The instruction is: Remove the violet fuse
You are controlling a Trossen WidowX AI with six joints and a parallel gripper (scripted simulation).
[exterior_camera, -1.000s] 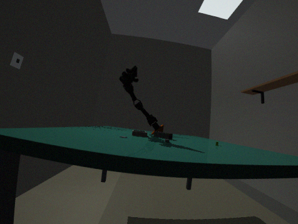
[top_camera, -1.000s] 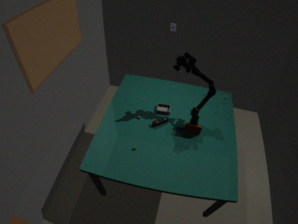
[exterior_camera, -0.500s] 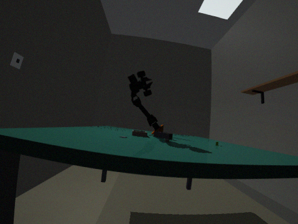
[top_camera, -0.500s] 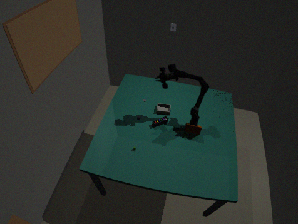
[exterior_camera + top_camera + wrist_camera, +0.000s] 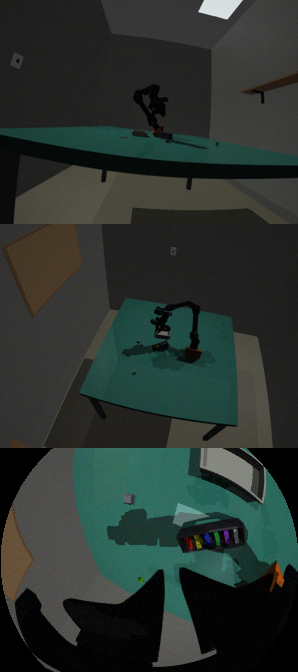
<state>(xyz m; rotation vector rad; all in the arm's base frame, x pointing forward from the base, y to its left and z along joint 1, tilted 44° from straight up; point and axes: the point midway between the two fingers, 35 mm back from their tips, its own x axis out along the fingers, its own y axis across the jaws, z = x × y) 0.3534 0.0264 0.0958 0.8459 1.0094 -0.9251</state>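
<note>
Right now the violet fuse is 130 mm below my gripper tip and 70 mm behind it. The rest, counted from my gripper tip: tray: 160 mm to the right, 150 mm below, 60 mm behind.
</note>
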